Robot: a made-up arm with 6 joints.
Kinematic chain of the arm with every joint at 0, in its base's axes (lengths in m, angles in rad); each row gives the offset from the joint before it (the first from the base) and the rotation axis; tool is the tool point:
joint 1: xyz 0 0 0.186 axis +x
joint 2: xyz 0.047 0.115 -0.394 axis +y
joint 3: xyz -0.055 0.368 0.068 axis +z
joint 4: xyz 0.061 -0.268 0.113 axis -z
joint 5: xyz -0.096 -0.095 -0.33 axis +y
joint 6: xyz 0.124 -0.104 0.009 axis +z
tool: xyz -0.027 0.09 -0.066
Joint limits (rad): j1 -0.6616..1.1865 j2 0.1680..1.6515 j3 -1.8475..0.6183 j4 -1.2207..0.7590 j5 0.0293..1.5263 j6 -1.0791..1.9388
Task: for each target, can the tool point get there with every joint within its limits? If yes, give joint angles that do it. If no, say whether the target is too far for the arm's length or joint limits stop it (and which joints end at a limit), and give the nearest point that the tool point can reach.
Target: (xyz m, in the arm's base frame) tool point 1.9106 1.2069 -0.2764
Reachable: no: too far | nearest point 0.4410 0.6644 -0.0685 | short by 1.580 m
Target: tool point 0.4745 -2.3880 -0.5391
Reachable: no: too far | nearest point 0.1358 -0.4313 -0.4106 | short by 1.990 m
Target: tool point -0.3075 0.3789 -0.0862
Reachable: yes | joints 0.6541 0.6688 -0.3949 -0.1621 1.2809 -0.0322
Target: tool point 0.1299 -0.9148 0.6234
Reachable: no: joint limits stop it (at a limit: joint 1, joint 2, joint 5, joint 6) | nearest point -0.1051 -0.0883 0.5595 | short by 0.862 m
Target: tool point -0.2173 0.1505 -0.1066
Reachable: yes | joints 0.2815 1.3358 -0.3176 -0.6576 0.8960 0.3007
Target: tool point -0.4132 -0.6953 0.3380
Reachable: no: joint limits stop it (at a limit: joint 1, joint 5, joint 6) | nearest point -0.2214 -0.2698 -0.0392 | short by 0.600 m
